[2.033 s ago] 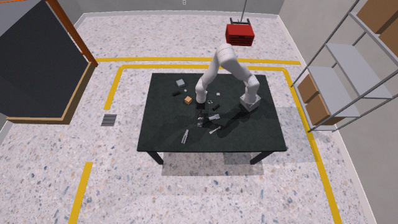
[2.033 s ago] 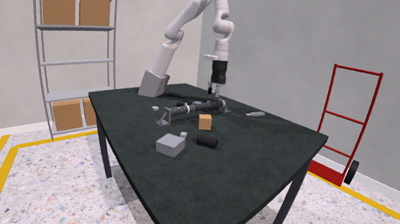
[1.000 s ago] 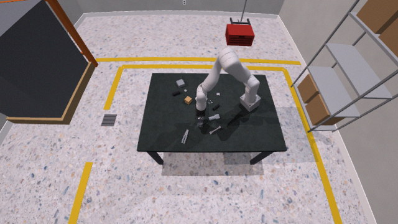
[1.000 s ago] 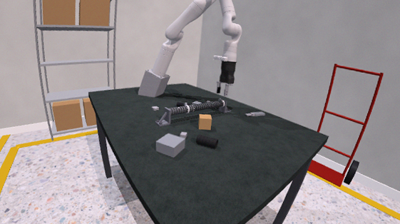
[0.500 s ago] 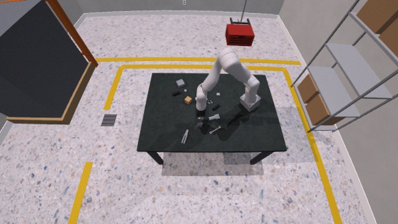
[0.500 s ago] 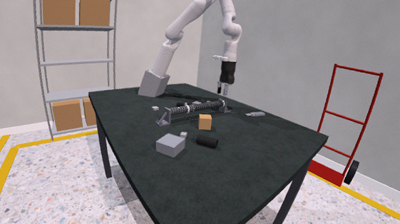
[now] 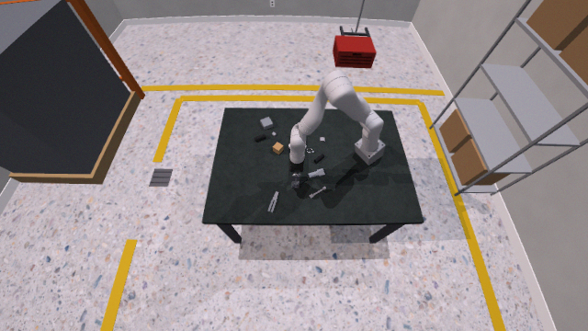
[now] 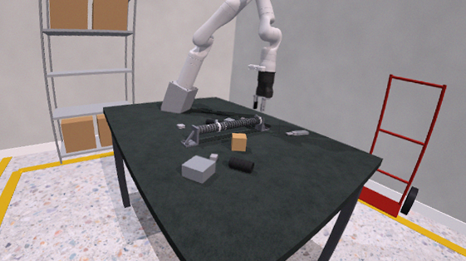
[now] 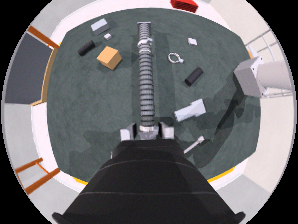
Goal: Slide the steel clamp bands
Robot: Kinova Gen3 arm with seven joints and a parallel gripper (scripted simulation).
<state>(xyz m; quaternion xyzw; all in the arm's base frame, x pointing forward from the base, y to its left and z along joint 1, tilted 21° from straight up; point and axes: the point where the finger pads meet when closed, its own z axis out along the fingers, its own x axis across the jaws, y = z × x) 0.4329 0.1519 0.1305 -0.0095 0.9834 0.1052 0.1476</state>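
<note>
My gripper is now 20 cm to the left of the tan cube, 12 cm short of it and 9 cm above it. Also, from my hand: black cylinder 15 cm to the right, 15 cm behind, 11 cm below; then grey tool 16 cm to the left, 12 cm ahead, 11 cm below; then grey cube 33 cm to the right, 16 cm ahead, 11 cm below.
</note>
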